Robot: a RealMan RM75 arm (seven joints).
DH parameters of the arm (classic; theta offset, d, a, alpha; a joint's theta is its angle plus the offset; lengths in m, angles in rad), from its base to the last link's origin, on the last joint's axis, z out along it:
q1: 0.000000 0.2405 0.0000 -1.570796
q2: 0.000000 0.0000 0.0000 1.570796
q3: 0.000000 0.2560 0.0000 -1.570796
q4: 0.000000 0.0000 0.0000 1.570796
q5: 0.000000 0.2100 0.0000 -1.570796
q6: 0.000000 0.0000 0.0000 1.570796
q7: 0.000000 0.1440 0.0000 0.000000
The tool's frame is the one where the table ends.
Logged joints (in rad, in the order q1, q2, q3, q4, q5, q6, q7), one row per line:
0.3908, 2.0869, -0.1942, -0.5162, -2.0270, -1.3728, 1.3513
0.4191, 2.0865, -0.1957, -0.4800, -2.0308, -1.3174, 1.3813
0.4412, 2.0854, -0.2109, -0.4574, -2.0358, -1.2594, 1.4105
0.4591, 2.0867, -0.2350, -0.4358, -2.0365, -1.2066, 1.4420
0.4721, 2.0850, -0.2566, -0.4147, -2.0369, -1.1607, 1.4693
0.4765, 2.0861, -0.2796, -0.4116, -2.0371, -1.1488, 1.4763
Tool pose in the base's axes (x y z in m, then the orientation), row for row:
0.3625, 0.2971, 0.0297, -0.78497, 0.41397, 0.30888, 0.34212
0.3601, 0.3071, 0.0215, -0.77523, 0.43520, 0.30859, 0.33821
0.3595, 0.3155, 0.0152, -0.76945, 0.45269, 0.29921, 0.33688
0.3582, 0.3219, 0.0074, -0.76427, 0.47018, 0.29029, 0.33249
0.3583, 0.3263, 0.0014, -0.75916, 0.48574, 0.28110, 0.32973
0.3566, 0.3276, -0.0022, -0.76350, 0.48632, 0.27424, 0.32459
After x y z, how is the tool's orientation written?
As a quaternion, x y z w.
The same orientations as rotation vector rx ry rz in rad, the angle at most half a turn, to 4 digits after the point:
-2.0410, 1.0764, 0.8031
-2.0195, 1.1337, 0.8039
-2.0058, 1.1801, 0.7800
-1.9965, 1.2283, 0.7583
-1.9858, 1.2706, 0.7353
-2.0022, 1.2753, 0.7192

